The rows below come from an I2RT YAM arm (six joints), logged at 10 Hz.
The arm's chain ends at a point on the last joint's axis. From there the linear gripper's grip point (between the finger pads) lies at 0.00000 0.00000 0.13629 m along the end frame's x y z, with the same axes.
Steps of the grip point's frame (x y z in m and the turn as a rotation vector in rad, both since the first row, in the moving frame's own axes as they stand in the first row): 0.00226, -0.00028, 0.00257, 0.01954, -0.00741, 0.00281; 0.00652, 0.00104, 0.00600, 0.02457, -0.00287, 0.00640; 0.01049, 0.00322, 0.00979, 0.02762, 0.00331, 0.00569; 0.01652, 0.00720, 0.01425, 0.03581, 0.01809, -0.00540; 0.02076, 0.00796, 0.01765, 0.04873, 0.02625, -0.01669; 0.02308, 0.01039, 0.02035, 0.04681, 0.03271, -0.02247; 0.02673, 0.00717, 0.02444, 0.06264, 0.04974, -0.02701
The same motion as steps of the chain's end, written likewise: 0.00327, 0.00238, 0.00260, 0.01954, -0.00741, 0.00281; 0.00690, 0.00439, 0.00604, 0.02457, -0.00287, 0.00640; 0.01003, 0.00698, 0.00984, 0.02762, 0.00331, 0.00569; 0.01407, 0.01209, 0.01436, 0.03581, 0.01809, -0.00540; 0.01724, 0.01463, 0.01786, 0.04873, 0.02625, -0.01669; 0.01870, 0.01682, 0.02057, 0.04681, 0.03271, -0.02247; 0.02007, 0.01579, 0.02488, 0.06264, 0.04974, -0.02701
